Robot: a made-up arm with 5 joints.
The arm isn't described. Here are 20 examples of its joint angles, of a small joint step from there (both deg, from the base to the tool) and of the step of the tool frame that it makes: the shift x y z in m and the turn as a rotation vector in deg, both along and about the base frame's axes.
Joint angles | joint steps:
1: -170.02 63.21 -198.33 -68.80 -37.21 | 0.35 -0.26 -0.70 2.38 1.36
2: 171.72 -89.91 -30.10 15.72 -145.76 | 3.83 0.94 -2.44 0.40 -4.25
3: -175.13 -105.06 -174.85 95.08 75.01 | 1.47 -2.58 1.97 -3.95 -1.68
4: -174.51 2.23 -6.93 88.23 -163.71 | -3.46 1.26 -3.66 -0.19 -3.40
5: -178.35 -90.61 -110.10 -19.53 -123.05 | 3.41 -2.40 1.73 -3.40 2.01
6: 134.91 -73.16 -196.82 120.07 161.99 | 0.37 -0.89 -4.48 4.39 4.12
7: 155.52 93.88 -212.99 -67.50 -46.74 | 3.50 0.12 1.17 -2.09 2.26
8: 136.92 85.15 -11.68 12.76 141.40 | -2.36 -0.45 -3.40 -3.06 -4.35
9: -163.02 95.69 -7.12 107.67 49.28 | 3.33 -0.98 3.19 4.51 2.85
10: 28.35 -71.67 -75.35 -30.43 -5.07 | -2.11 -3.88 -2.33 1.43 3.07
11: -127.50 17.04 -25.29 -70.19 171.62 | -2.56 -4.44 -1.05 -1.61 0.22
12: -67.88 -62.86 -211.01 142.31 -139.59 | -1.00 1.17 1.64 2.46 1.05
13: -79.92 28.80 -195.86 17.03 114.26 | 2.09 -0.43 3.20 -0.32 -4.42
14: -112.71 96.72 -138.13 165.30 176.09 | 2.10 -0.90 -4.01 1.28 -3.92
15: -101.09 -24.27 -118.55 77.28 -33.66 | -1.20 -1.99 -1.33 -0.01 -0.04
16: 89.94 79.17 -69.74 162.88 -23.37 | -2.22 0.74 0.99 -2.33 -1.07
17: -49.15 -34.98 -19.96 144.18 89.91 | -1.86 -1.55 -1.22 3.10 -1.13
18: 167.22 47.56 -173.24 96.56 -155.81 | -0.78 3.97 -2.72 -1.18 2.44
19: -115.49 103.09 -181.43 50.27 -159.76 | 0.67 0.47 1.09 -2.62 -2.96
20: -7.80 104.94 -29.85 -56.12 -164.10 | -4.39 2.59 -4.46 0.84 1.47
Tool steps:
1: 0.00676 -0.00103 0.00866 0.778 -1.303 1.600
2: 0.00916 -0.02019 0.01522 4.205 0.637 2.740
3: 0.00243 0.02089 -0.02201 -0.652 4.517 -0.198
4: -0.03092 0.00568 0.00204 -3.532 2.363 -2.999
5: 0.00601 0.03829 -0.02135 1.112 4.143 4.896
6: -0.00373 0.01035 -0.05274 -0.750 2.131 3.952
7: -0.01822 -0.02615 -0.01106 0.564 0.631 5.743
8: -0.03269 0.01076 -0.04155 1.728 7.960 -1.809
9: -0.01785 0.01768 0.02900 1.242 -6.674 6.012
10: -0.06562 -0.02975 -0.00145 2.199 -4.242 0.962
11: -0.03091 -0.00823 0.04239 -5.672 4.277 -2.587
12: 0.01347 -0.00290 0.02640 5.200 1.182 -0.339
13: 0.01049 -0.02970 0.00091 1.961 2.719 -1.692
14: 0.00726 -0.03273 0.03372 -4.598 -1.748 0.017
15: 0.00170 0.03860 0.01822 -3.254 0.711 -1.184
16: 0.00447 -0.01767 -0.00431 0.603 0.136 -3.280
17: -0.00538 -0.00988 0.02313 0.978 -0.655 -1.848
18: -0.01319 0.01242 -0.02020 -1.171 0.202 -2.912
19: 0.00890 -0.00462 -0.01414 -0.357 1.733 3.269
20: 0.01013 0.01835 -0.02297 -0.637 -0.934 -5.784
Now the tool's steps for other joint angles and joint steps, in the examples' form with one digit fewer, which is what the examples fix.
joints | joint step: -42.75 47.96 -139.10 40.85 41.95 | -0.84 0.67 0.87 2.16 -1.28
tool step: -0.0055 -0.0118 -0.0252 1.83 3.35 0.01
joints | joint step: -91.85 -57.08 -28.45 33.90 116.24 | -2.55 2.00 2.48 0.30 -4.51
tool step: -0.0245 -0.0075 -0.0491 4.96 3.15 0.40
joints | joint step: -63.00 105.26 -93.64 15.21 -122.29 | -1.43 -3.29 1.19 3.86 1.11
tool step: 0.0041 -0.0211 0.0104 1.35 1.24 -2.41
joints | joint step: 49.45 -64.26 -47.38 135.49 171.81 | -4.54 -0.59 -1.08 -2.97 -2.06
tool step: 0.0191 -0.0175 0.0146 3.92 -2.60 -2.62
